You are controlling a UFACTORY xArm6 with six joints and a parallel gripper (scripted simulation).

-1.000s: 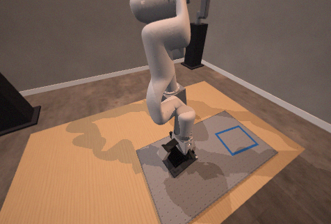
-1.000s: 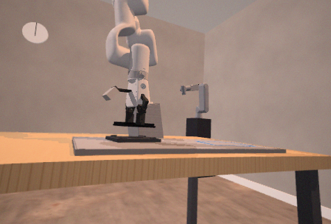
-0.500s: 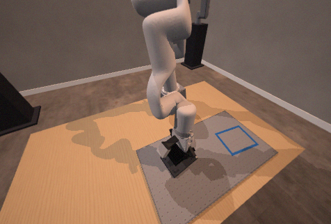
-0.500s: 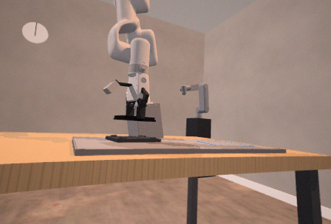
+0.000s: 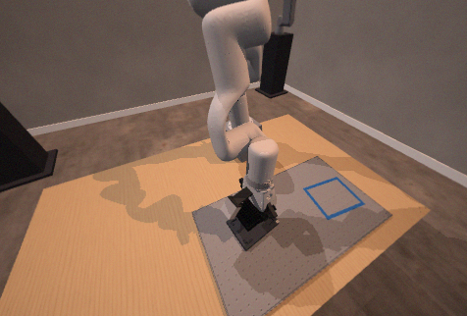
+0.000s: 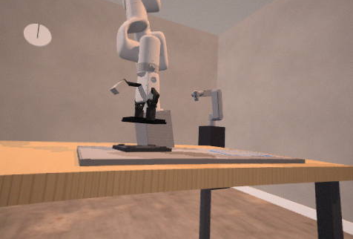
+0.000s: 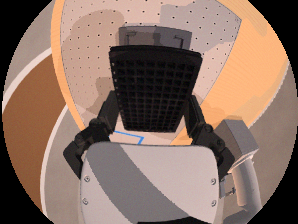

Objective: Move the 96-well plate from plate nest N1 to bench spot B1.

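The dark plate nest N1 is 10 cm below my hand. Also, from my hand: black 96-well plate (1 cm below).
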